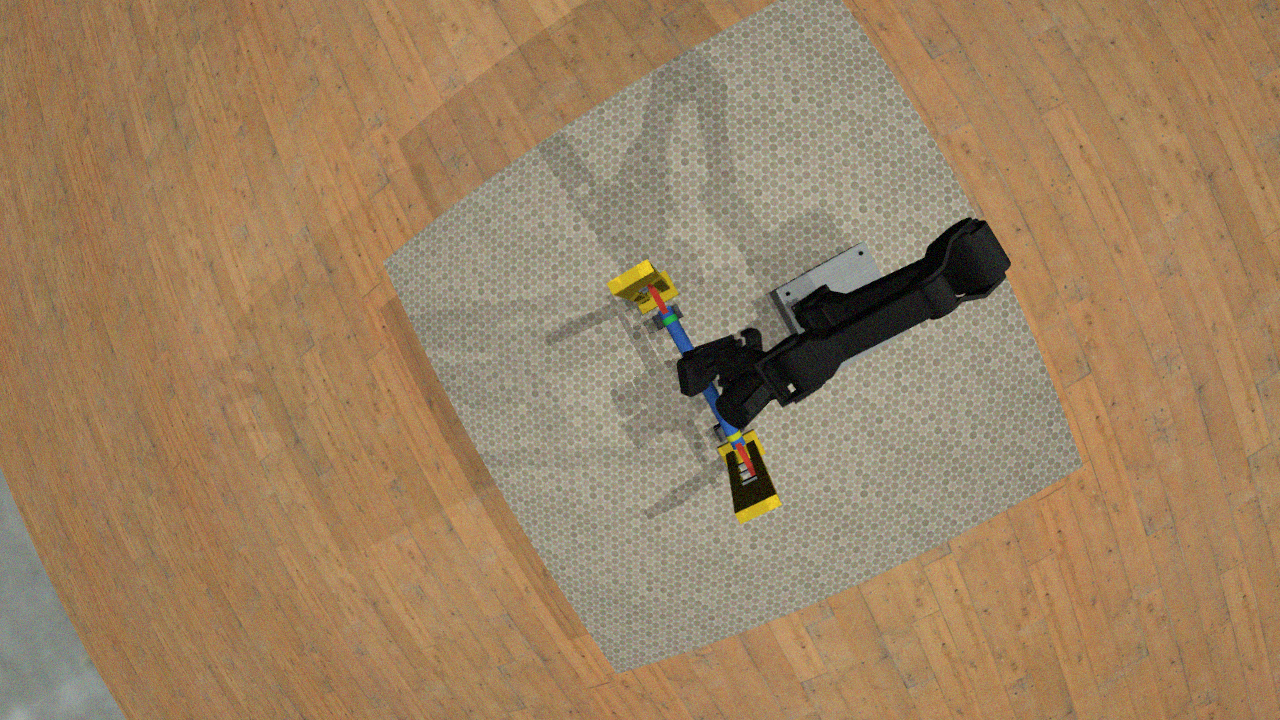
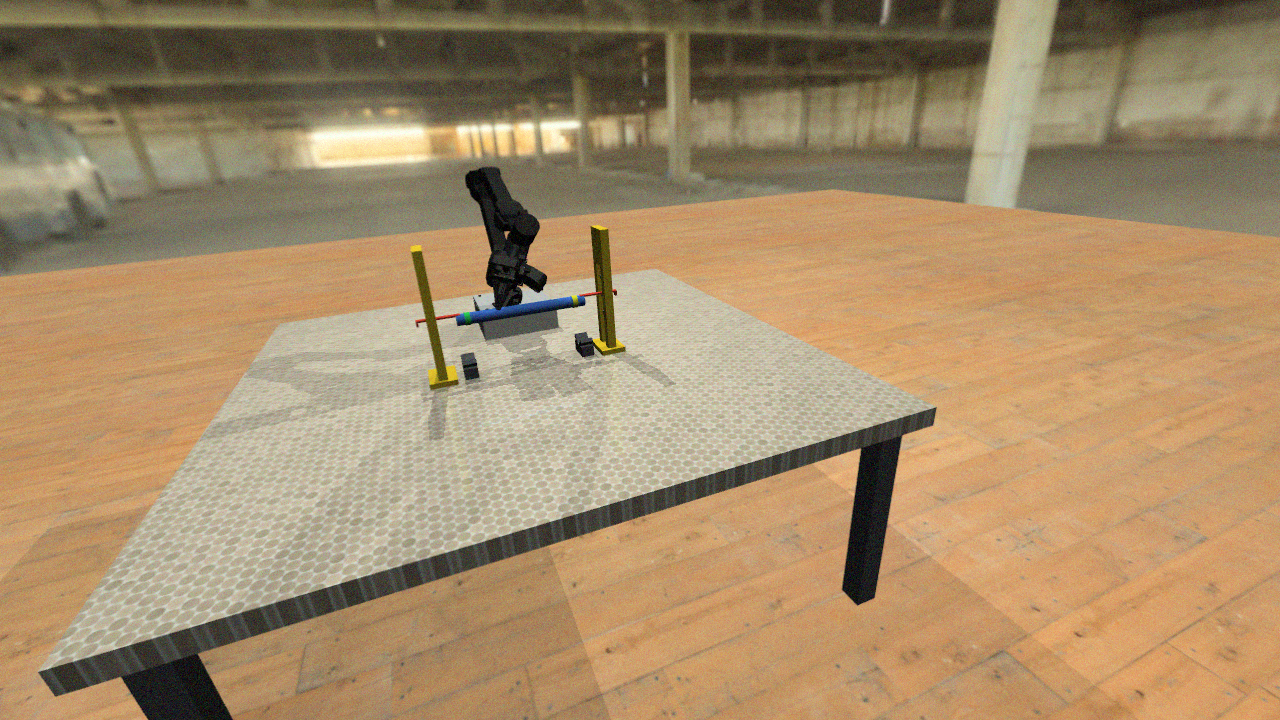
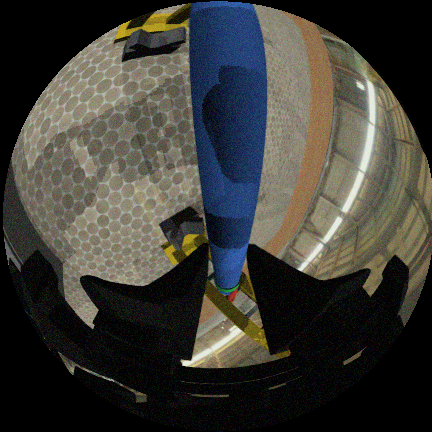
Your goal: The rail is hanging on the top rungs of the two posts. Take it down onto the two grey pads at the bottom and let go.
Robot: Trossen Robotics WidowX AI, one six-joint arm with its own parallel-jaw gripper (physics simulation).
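Where they show: gripper, fingertip midpoint: [image 1: 689, 352] [image 2: 498, 312] [image 3: 227, 249]; arm's base, origin of the base link: [image 1: 812, 311].
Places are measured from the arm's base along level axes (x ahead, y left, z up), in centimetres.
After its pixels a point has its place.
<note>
The rail [image 1: 680, 336] {y -10.4, x 24.1, z 6.9 cm} [image 2: 542, 308] {y 2.7, x 26.8, z 5.6 cm} [image 3: 227, 135] is a blue bar with thin red ends and a green and a yellow band. It hangs level, well above the table, its red ends at the two yellow posts [image 2: 429, 313] {y -22.0, x 27.8, z 9.4 cm} [image 2: 605, 259] {y 17.7, x 31.1, z 15.7 cm} [image 3: 234, 314] {y -20.5, x 21.9, z 9.2 cm}. Whether the ends touch the rungs cannot be told. My gripper [image 1: 706, 377] [image 2: 507, 303] {y -7.0, x 24.4, z 5.8 cm} [image 3: 227, 249] {y -7.0, x 24.4, z 5.8 cm} is shut on the rail's blue middle part, with a black finger against each side. The dark grey pads [image 2: 469, 365] {y -15.9, x 27.3, z -4.3 cm} [image 2: 583, 343] {y 10.9, x 29.7, z -4.1 cm} [image 3: 154, 43] [image 3: 184, 226] {y -15.1, x 25.1, z -4.9 cm} stand below the rail, just inside the post feet.
The arm reaches in over a grey metal base block [image 1: 832, 275] {y -3.8, x -7.3, z 0.1 cm} [image 2: 521, 324] {y 2.4, x 4.7, z -4.7 cm} behind the rail. The tiled table [image 1: 581, 537] {y 17.6, x 73.0, z -7.5 cm} [image 2: 447, 465] {y -26.5, x 61.5, z -7.4 cm} carries the posts, pads and base. Its front edge [image 2: 554, 532] {y -15.5, x 84.0, z -9.5 cm} lies far in front of the posts.
</note>
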